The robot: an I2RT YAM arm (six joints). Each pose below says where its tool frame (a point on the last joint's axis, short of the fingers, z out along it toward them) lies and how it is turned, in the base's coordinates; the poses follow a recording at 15 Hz.
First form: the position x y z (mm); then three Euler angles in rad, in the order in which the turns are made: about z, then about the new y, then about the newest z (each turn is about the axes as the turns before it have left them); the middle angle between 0 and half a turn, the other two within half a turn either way.
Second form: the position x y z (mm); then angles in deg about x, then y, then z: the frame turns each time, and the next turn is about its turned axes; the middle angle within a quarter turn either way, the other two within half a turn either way. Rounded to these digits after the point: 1 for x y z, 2 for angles.
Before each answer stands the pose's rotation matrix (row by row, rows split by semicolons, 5 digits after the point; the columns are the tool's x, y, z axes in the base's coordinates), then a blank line. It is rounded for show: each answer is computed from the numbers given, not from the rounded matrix.
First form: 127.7, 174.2, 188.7, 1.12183, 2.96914, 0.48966
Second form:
-0.80107 -0.59392 0.07448; -0.57910 0.80046 0.15459; -0.15144 0.08071 -0.98517

127.7, 174.2, 188.7, -171.08, 4.27, 143.45
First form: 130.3, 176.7, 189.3, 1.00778, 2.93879, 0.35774
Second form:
-0.78581 -0.60905 0.10750; -0.58898 0.78999 0.17033; -0.18866 0.07053 -0.97951

130.3, 176.7, 189.3, -170.14, 6.17, 142.22
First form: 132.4, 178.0, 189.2, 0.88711, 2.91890, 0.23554
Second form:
-0.77997 -0.61008 0.13951; -0.58782 0.79067 0.17122; -0.21476 0.05154 -0.97531

132.4, 178.0, 189.2, -170.04, 8.02, 141.97
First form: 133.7, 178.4, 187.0, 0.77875, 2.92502, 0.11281
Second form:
-0.76981 -0.61967 0.15295; -0.60149 0.78449 0.15093; -0.21352 0.02419 -0.97664

133.7, 178.4, 187.0, -171.21, 8.80, 141.17
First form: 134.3, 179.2, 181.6, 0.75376, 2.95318, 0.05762
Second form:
-0.75444 -0.64200 0.13656; -0.62917 0.76663 0.12819; -0.18699 0.01079 -0.98230

134.3, 179.2, 181.6, -172.57, 7.85, 139.60
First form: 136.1, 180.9, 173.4, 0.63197, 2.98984, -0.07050
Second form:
-0.75400 -0.64545 0.12197; -0.63933 0.76373 0.08930; -0.15080 -0.01065 -0.98851

136.1, 180.9, 173.4, -174.84, 7.01, 139.44
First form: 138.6, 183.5, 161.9, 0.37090, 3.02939, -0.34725
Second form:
-0.74751 -0.65600 0.10435; -0.65585 0.75380 0.04058; -0.10528 -0.03810 -0.99371

138.6, 183.5, 161.9, -177.66, 5.99, 138.73
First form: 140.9, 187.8, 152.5, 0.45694, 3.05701, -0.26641
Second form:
-0.74650 -0.66105 0.07581; -0.66038 0.75001 0.03727; -0.08150 -0.02224 -0.99643

140.9, 187.8, 152.5, -177.86, 4.35, 138.47
